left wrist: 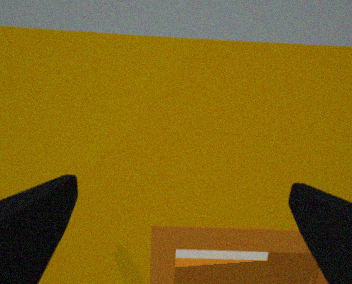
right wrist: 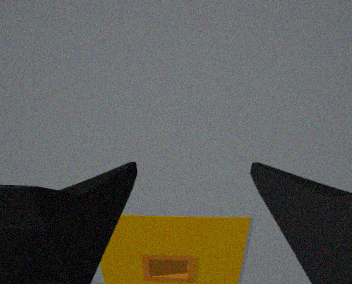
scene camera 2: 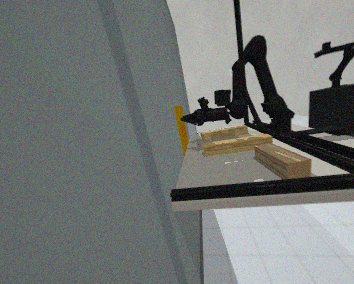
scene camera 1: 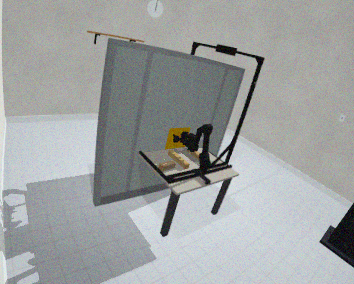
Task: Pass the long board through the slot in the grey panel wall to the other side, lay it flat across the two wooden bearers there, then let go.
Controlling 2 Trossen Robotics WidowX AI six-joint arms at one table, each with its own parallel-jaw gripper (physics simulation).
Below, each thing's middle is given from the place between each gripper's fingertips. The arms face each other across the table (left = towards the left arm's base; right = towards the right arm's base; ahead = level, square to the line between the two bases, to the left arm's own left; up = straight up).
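Labels:
My right gripper is 24 cm above the slot (left wrist: 286, 248), and it's 11 cm to the right of the slot and 3 cm past it. As for my left hand, the slot is 60 mm below it, 30 mm behind it and 30 mm to the right of it.

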